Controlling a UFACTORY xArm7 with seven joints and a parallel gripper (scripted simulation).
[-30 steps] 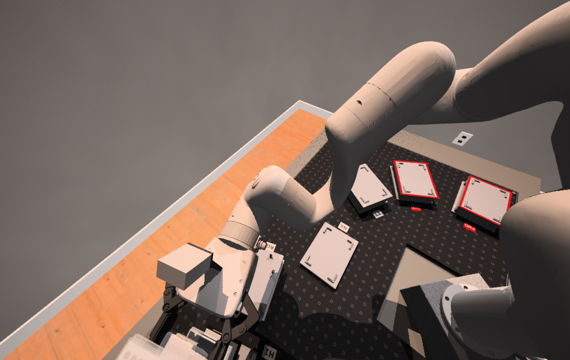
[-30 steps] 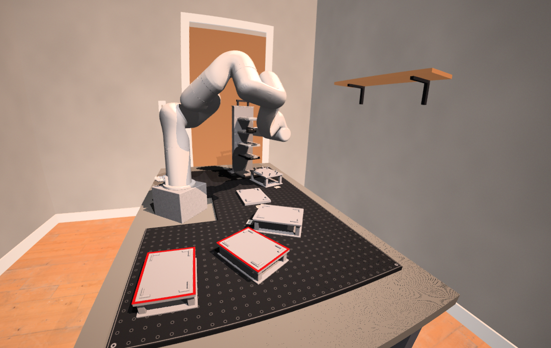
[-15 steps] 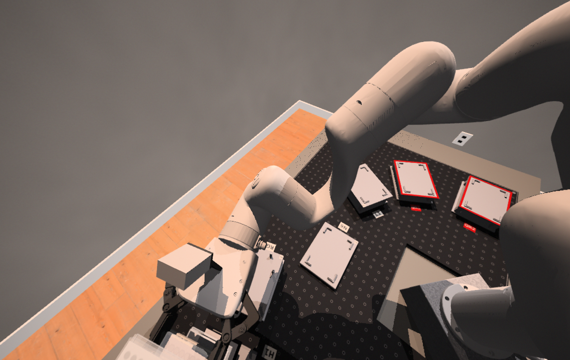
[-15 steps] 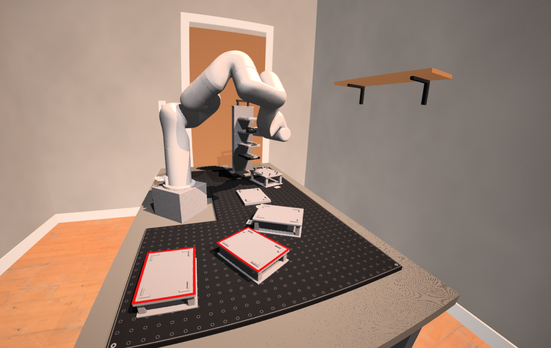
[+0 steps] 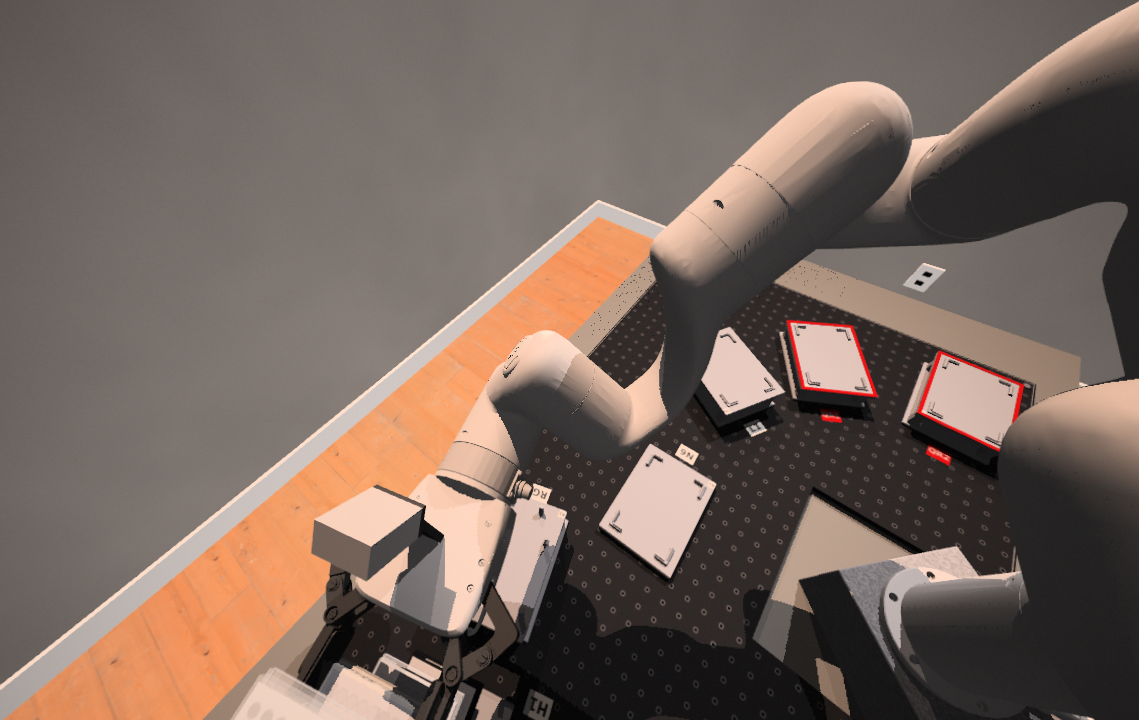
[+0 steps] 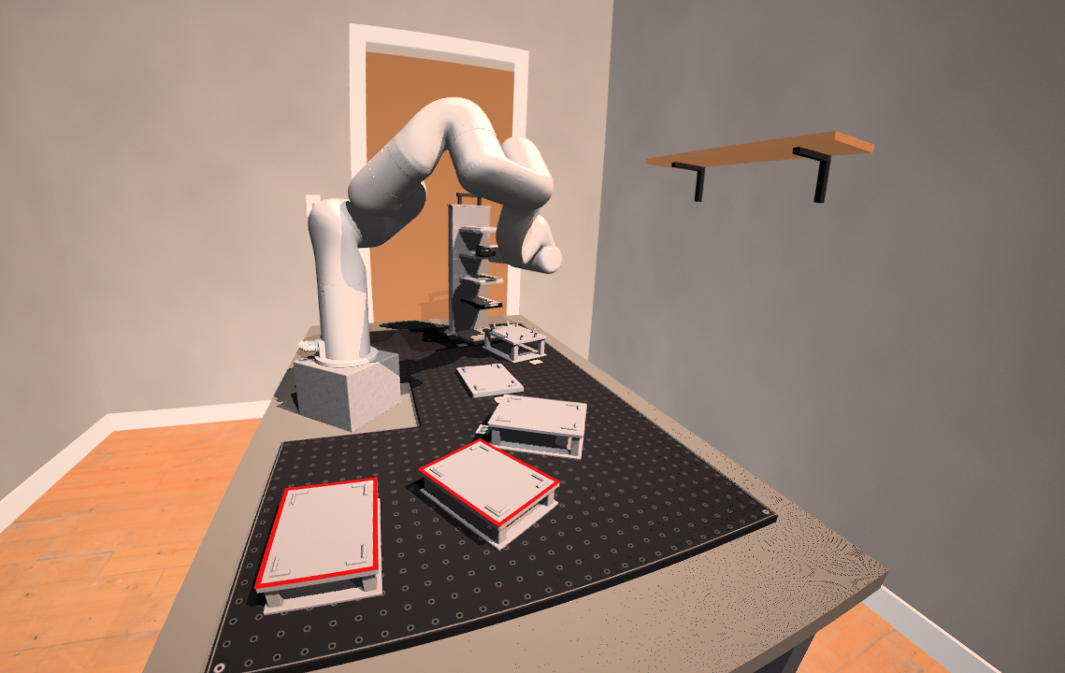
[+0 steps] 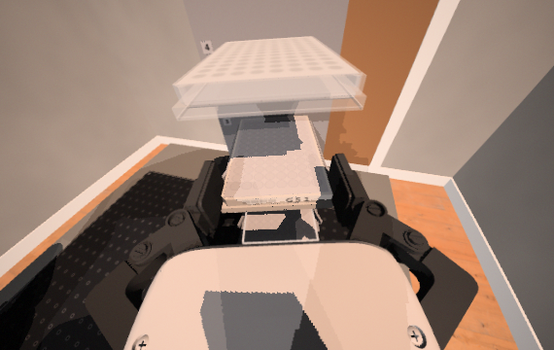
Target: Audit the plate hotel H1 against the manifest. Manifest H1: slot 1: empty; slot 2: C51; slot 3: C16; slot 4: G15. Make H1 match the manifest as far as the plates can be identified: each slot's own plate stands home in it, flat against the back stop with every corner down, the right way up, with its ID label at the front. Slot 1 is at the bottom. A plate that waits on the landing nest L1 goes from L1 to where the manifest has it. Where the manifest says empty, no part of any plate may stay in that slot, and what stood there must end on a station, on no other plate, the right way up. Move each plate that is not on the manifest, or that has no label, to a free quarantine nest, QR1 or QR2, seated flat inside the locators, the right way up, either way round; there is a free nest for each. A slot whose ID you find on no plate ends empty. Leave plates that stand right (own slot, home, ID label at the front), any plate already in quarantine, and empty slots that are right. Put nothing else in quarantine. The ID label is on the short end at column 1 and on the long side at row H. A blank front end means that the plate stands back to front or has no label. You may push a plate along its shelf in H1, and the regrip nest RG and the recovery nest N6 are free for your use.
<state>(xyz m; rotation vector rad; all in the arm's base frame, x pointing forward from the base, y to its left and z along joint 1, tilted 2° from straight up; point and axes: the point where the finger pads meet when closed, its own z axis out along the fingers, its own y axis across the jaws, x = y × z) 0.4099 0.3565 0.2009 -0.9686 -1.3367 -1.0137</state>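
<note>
The white well plate lies 5 cm to the left of my hand, 2 cm below it and 2 cm behind it. Round my hand: clear plate labelled C51: 9 cm below, 5 cm to the left, 2 cm behind; then slot tag 4: 10 cm to the left, 9 cm behind, 7 cm above; then plate hotel H1: 13 cm to the left, 8 cm below, 4 cm behind.
</note>
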